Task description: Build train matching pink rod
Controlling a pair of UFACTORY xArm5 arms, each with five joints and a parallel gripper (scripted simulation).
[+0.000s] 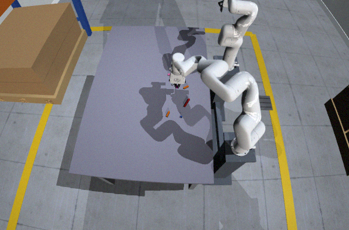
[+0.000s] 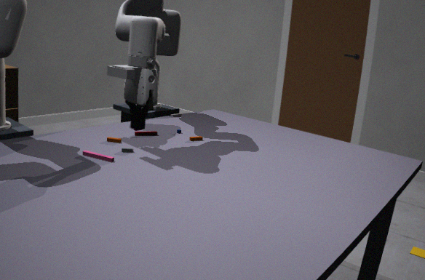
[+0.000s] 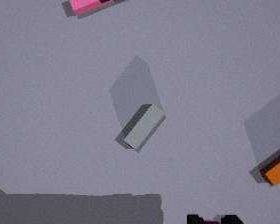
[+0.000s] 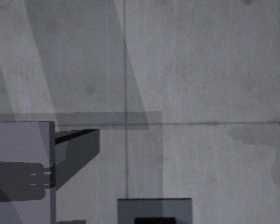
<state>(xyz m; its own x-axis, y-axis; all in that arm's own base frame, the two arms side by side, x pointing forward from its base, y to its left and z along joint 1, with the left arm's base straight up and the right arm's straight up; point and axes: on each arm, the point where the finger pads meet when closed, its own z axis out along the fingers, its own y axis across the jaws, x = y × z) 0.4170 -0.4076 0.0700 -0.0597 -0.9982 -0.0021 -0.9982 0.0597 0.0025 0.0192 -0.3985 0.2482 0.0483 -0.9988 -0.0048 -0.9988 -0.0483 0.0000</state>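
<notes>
The grey rod is 60 mm to the right of my left hand, 60 mm below it and 30 mm ahead of it. Also, from my left hand: red rod 100 mm to the left, 70 mm behind, 60 mm below; magenta rod 20 mm below; pink rod 160 mm to the right, 60 mm below, 20 mm ahead.
</notes>
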